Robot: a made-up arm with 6 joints.
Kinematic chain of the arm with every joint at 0, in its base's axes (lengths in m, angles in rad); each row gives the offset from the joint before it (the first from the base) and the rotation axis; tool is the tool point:
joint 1: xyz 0 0 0.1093 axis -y
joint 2: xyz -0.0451 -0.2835 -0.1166 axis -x
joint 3: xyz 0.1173 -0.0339 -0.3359 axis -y
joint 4: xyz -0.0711 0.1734 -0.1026 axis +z
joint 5: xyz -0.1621 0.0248 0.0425 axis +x
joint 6: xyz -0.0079 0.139 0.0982 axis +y
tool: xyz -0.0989 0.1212 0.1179
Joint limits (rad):
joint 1: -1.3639..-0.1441
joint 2: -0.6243..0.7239
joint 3: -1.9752..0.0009
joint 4: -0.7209..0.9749
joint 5: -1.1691..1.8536
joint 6: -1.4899..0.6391
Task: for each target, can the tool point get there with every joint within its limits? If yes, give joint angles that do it. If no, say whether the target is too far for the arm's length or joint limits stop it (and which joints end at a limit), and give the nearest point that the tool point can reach.
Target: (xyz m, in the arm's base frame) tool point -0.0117 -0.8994 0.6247
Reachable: no: joint limits stop it (at a limit: joint 1, joint 2, joint 3, joint 5) | nearest point -0.1956 -0.5425 0.2828 | short by 0.527 m
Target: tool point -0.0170 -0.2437 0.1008
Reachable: yes | joints -1.2205 0.2551 -0.9449 0.7624 0.7630 -0.7777
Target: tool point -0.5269 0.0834 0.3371
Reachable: yes | joints -1.1517 -0.1597 -0.2346 0.5134 -0.8264 -0.0170
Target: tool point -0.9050 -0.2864 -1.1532
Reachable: no: too far | nearest point -0.5319 -0.2713 -0.6327 | short by 0.641 m
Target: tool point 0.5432 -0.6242 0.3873
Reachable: no: joint limits stop it (at a limit: joint 1, joint 2, joint 3, joint 4) | nearest point 0.2645 -0.3066 0.1214 | short by 0.499 m
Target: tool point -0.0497 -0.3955 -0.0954
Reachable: yes | joints -1.1574 -0.1062 -1.2720 0.1960 1.6153 0.0126
